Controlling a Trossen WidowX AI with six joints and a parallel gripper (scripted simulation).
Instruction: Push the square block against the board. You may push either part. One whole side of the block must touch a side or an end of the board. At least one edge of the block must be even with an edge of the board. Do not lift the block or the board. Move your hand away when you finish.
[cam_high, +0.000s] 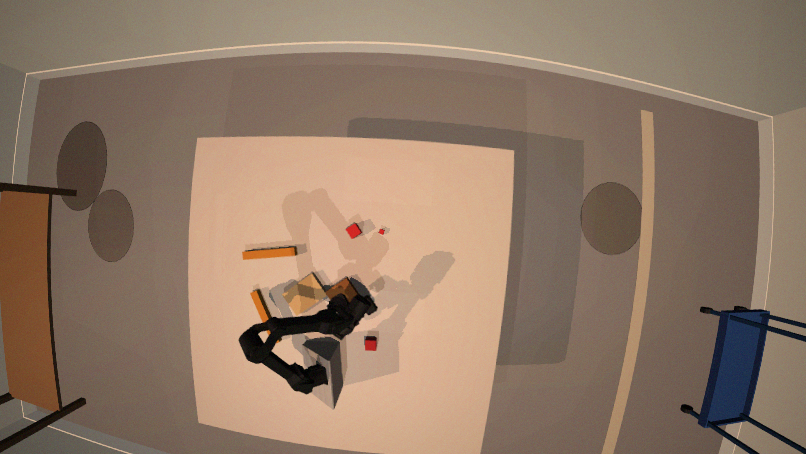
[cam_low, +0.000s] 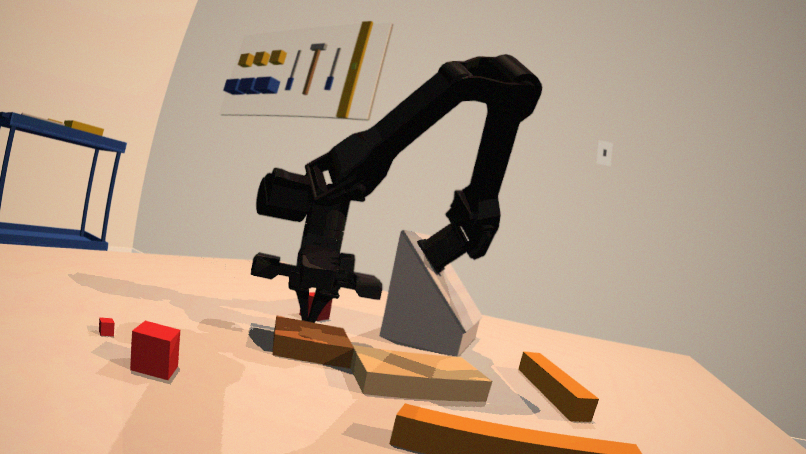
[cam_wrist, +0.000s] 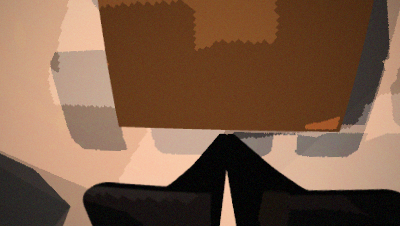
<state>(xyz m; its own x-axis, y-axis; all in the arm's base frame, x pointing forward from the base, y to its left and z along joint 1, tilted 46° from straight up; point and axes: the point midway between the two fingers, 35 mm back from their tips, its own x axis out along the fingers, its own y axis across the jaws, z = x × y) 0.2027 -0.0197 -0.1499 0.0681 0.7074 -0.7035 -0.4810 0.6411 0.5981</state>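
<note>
Now: gripper tip 6 cm short of the square block, 3 cm to the right of it and 1 cm below it. Round my gripper tip: tiny red cube 28 cm ahead, 13 cm to the right.
</note>
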